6 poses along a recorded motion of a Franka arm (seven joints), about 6.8 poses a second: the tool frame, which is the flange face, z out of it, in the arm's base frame.
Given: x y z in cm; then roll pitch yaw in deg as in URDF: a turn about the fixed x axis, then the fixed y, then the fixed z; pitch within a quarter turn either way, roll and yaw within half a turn.
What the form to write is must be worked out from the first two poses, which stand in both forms.
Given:
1: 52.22 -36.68 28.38 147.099 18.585 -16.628
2: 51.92 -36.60 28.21 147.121 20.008 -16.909
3: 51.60 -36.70 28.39 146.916 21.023 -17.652
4: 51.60 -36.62 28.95 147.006 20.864 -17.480
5: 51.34 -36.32 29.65 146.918 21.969 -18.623
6: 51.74 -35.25 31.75 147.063 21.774 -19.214
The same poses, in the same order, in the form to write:
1: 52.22 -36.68 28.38 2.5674 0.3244 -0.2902
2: 51.92 -36.60 28.21 2.5677 0.3492 -0.2951
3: 51.60 -36.70 28.39 2.5642 0.3669 -0.3081
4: 51.60 -36.62 28.95 2.5657 0.3641 -0.3051
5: 51.34 -36.32 29.65 2.5642 0.3834 -0.3250
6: 51.74 -35.25 31.75 2.5667 0.3800 -0.3353
